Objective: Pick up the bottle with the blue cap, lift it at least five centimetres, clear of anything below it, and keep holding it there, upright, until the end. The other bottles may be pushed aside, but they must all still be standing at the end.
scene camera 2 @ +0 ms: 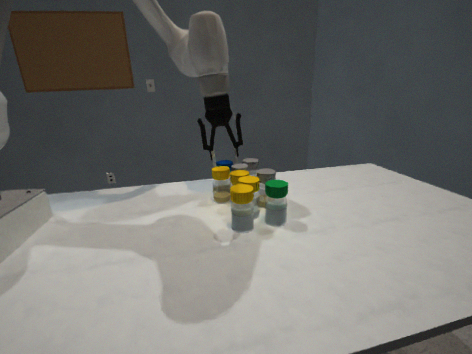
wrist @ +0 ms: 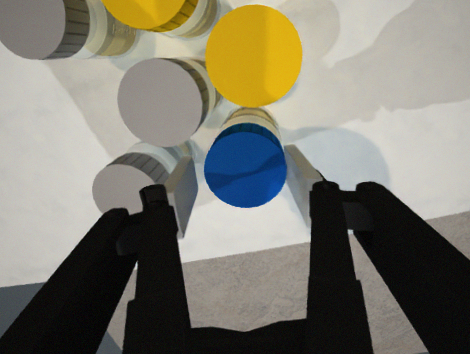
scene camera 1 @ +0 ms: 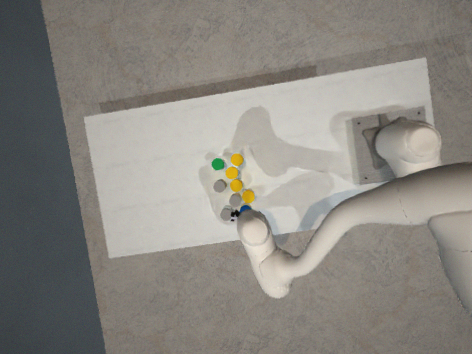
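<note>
The bottle with the blue cap stands upright at the group's edge; in scene camera 2 its body is mostly hidden by a yellow-capped bottle. My gripper is open, with its fingertips around cap height. In the wrist view the blue cap shows between the two finger pads, with a gap at the left pad and a very narrow one at the right pad. The left finger is close beside a grey-capped bottle. In scene camera 1 the arm hides most of the gripper.
Another yellow cap and a grey cap stand close beyond the blue one. More yellow-capped bottles, a grey-capped one and a green-capped one stand upright farther along. The white table's edge runs near the blue-capped bottle.
</note>
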